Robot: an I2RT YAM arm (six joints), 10 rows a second.
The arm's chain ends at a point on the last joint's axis. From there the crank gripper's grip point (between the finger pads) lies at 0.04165 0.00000 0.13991 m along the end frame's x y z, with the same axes.
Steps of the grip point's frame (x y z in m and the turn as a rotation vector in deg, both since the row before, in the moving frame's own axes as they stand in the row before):
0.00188, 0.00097, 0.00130, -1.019, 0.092, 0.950
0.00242, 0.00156, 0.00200, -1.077, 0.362, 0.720
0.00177, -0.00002, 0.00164, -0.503, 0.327, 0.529
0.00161, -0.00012, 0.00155, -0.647, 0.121, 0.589
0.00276, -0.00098, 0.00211, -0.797, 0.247, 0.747
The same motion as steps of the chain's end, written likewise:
0.00168, -0.00221, 0.00140, -1.019, 0.092, 0.950
0.00156, -0.00160, 0.00230, -1.077, 0.362, 0.720
0.00098, -0.00164, 0.00189, -0.503, 0.327, 0.529
0.00132, -0.00213, 0.00165, -0.647, 0.121, 0.589
0.00217, -0.00347, 0.00231, -0.797, 0.247, 0.747

